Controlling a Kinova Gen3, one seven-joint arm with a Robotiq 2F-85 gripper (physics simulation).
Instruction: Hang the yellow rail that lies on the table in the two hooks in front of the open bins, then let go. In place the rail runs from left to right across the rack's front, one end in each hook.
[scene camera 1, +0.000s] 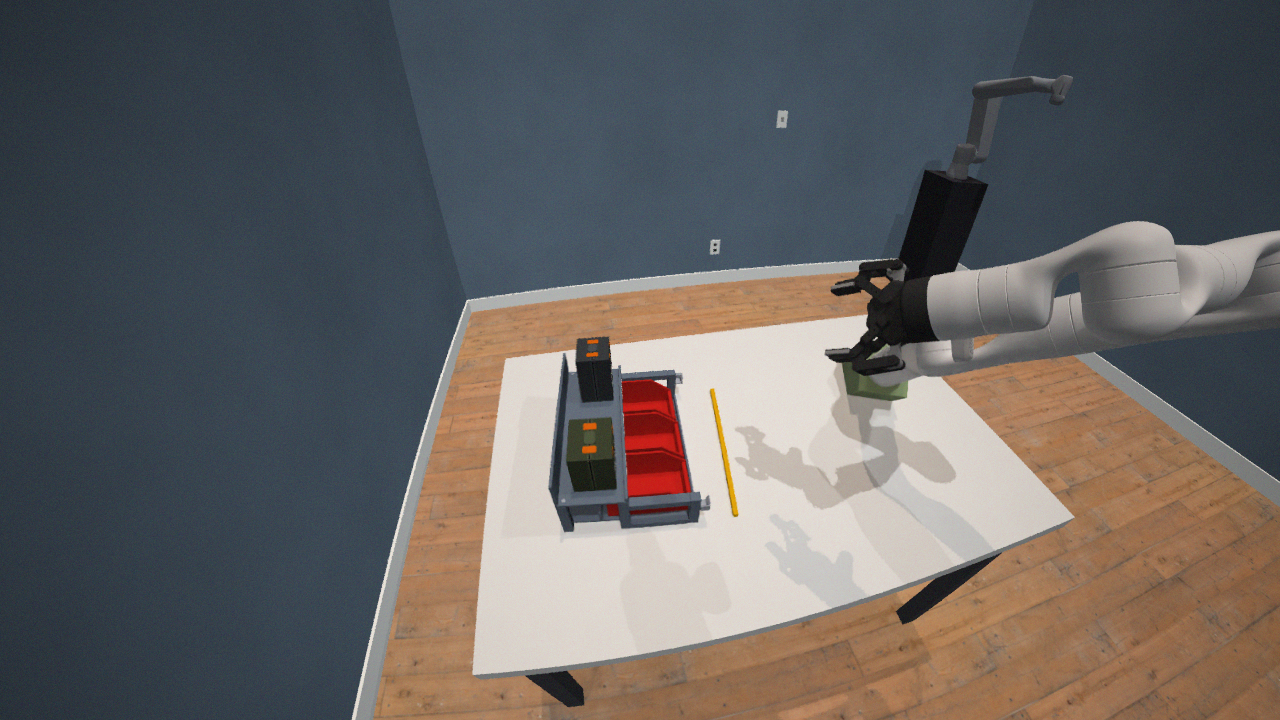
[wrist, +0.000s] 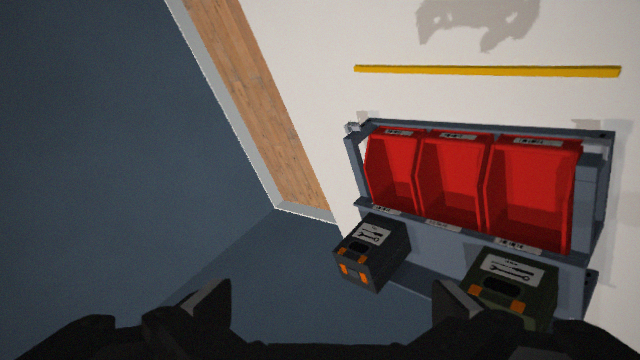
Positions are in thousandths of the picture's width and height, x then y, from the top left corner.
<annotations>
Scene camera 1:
my gripper: 649, 448
dark green case: 462, 638
black case: 464, 503
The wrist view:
my gripper: 516, 838
yellow rail: 863, 199
dark green case: 824, 801
black case: 577, 710
</annotations>
